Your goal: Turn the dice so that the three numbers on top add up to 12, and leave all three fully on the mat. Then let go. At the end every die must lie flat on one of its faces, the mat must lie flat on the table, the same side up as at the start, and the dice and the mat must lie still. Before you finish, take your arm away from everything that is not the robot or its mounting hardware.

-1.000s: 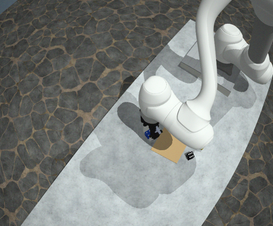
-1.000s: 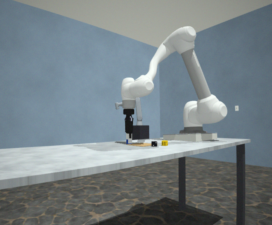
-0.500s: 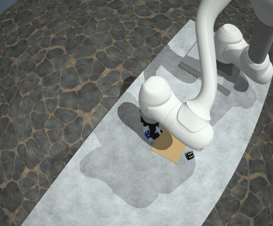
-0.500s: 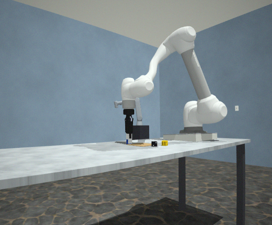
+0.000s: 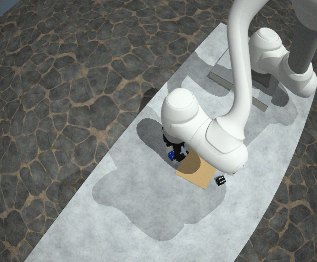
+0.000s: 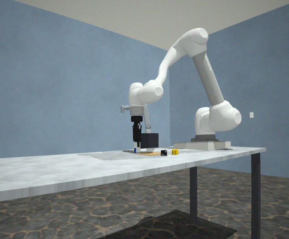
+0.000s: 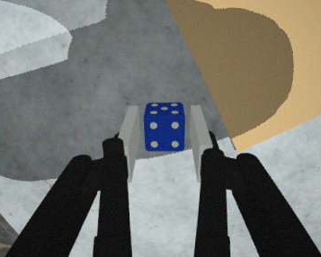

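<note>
Right now my hand is 20 mm above the blue die. The rest, counted from my hand: black die (220 mm to the left, 20 mm below); then tan mat (110 mm to the left, 30 mm below, 10 mm behind); then yellow die (250 mm to the left, 70 mm behind, 20 mm below).
</note>
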